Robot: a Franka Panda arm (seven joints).
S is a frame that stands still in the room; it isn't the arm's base.
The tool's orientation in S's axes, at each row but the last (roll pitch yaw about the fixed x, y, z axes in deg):
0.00, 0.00, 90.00
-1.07, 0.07, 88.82
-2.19, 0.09, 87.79
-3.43, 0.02, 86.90
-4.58, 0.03, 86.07
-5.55, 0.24, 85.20
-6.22, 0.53, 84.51
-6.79, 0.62, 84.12
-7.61, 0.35, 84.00
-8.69, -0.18, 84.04
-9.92, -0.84, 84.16
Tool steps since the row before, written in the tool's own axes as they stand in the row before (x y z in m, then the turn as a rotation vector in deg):
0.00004, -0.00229, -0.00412, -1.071, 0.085, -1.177
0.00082, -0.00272, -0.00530, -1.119, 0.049, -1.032
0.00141, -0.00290, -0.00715, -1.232, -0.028, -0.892
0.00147, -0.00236, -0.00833, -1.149, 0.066, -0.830
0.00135, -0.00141, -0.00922, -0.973, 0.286, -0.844
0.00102, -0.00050, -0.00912, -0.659, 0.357, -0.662
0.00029, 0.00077, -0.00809, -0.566, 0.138, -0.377
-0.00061, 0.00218, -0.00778, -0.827, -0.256, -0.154
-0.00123, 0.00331, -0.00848, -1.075, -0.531, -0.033
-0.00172, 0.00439, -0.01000, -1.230, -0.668, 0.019
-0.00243, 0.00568, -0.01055, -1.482, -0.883, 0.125
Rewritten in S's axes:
0.00229, 0.00004, -0.00412, -0.085, -1.071, -1.177
0.00283, 0.00076, -0.00525, -0.053, -1.119, -1.031
0.00322, 0.00128, -0.00704, 0.014, -1.235, -0.888
0.00293, 0.00131, -0.00817, -0.078, -1.147, -0.832
0.00223, 0.00120, -0.00908, -0.284, -0.956, -0.864
0.00146, 0.00086, -0.00903, -0.346, -0.635, -0.691
0.00013, 0.00020, -0.00813, -0.150, -0.558, -0.384
-0.00131, -0.00057, -0.00798, 0.186, -0.852, -0.114
-0.00228, -0.00105, -0.00884, 0.415, -1.124, 0.044
-0.00299, -0.00138, -0.01055, 0.526, -1.292, 0.116
-0.00399, -0.00187, -0.01141, 0.693, -1.564, 0.253

